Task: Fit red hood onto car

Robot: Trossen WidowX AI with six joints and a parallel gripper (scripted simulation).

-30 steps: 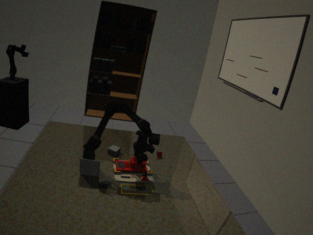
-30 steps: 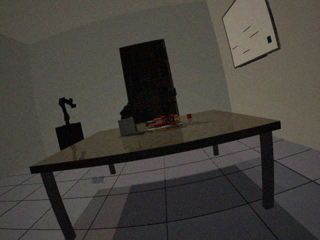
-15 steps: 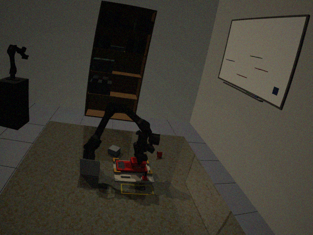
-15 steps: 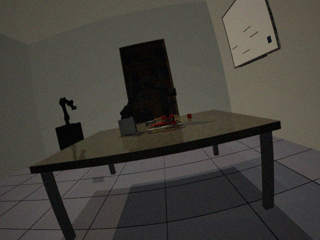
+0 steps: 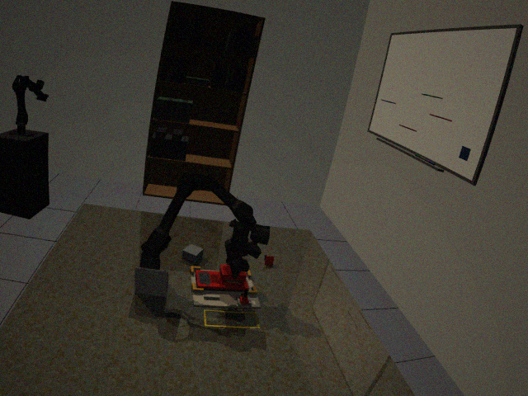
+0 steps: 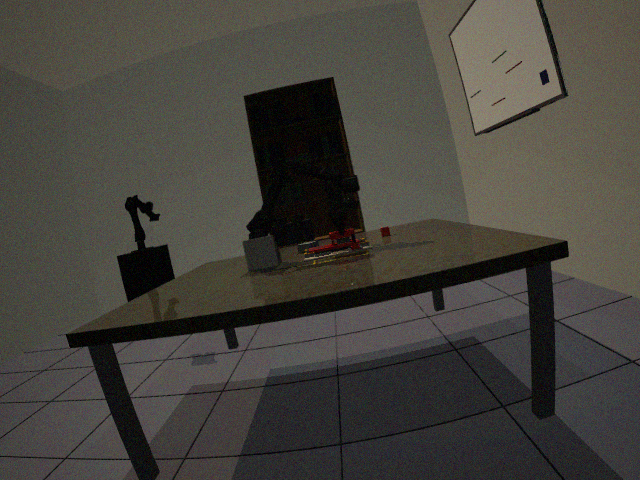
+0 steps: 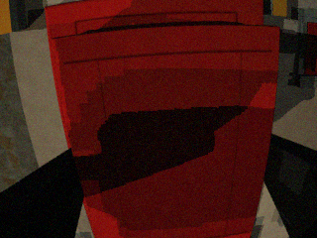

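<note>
Right now my gripper tip is 10 mm below the red hood.
</note>
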